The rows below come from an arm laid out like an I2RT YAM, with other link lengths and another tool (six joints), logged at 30 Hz.
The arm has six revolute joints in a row. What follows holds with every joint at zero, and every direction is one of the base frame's. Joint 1 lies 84.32 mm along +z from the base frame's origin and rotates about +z. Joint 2 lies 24 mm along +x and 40.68 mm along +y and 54.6 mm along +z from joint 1 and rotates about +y. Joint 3 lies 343.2 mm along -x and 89.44 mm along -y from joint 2 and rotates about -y. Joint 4 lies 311.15 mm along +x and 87.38 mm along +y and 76.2 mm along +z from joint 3 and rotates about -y. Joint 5 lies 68.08 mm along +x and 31.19 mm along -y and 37.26 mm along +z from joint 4 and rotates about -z. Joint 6 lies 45.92 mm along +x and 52.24 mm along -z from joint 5 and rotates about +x. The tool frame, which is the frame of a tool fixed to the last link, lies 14 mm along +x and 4 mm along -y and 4 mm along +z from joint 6; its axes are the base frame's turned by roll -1.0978, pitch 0.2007 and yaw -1.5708 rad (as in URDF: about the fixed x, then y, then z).
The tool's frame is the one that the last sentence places.
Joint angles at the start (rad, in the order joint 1, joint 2, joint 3, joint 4, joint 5, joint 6):
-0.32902, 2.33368, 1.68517, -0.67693, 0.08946, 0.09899
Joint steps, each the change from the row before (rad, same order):
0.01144, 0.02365, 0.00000, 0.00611, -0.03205, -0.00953
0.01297, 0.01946, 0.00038, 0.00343, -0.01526, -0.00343
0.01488, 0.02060, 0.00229, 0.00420, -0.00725, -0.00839
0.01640, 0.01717, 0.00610, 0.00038, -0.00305, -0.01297
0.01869, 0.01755, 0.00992, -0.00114, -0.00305, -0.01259
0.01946, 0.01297, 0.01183, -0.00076, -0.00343, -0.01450
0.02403, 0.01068, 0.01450, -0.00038, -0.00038, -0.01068
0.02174, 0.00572, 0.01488, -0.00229, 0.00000, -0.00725
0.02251, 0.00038, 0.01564, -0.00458, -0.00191, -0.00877
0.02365, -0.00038, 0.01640, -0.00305, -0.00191, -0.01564
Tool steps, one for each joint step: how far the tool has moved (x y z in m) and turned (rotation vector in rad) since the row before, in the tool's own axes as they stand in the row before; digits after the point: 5 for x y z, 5 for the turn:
-0.00843, 0.01032, 0.00833, -0.02605, -0.03525, -0.00657
-0.00792, 0.00881, 0.00662, -0.01953, -0.01932, -0.00904
-0.00856, 0.00857, 0.00698, -0.01587, -0.01613, -0.01813
-0.00941, 0.00631, 0.00505, -0.01144, -0.01628, -0.02471
-0.01096, 0.00537, 0.00472, -0.00959, -0.01790, -0.02591
-0.01174, 0.00288, 0.00277, -0.00301, -0.02098, -0.02712
-0.01444, 0.00138, 0.00140, 0.00285, -0.02045, -0.02799
-0.01326, -0.00084, -0.00055, 0.00634, -0.01787, -0.02281
-0.01399, -0.00292, -0.00301, 0.00962, -0.02148, -0.02338
-0.01486, -0.00363, -0.00333, 0.01259, -0.02595, -0.02995

